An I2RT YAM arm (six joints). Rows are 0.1 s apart.
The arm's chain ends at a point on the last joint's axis. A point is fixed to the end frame.
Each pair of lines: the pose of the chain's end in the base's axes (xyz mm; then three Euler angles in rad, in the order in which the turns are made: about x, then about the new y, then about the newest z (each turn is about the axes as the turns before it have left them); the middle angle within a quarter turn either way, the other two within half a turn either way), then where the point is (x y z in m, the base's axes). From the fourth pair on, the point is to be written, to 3 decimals.
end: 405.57 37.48 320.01 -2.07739 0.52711 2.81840
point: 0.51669 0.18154 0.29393
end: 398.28 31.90 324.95 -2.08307 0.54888 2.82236
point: 0.51255 0.17353 0.29921
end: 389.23 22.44 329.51 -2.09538 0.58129 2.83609
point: 0.50839 0.15999 0.30378
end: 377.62 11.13 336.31 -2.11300 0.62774 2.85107
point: 0.503 0.143 0.311
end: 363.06 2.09 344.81 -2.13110 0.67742 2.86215
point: 0.495 0.127 0.320
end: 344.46 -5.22 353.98 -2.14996 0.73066 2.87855
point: 0.483 0.113 0.331
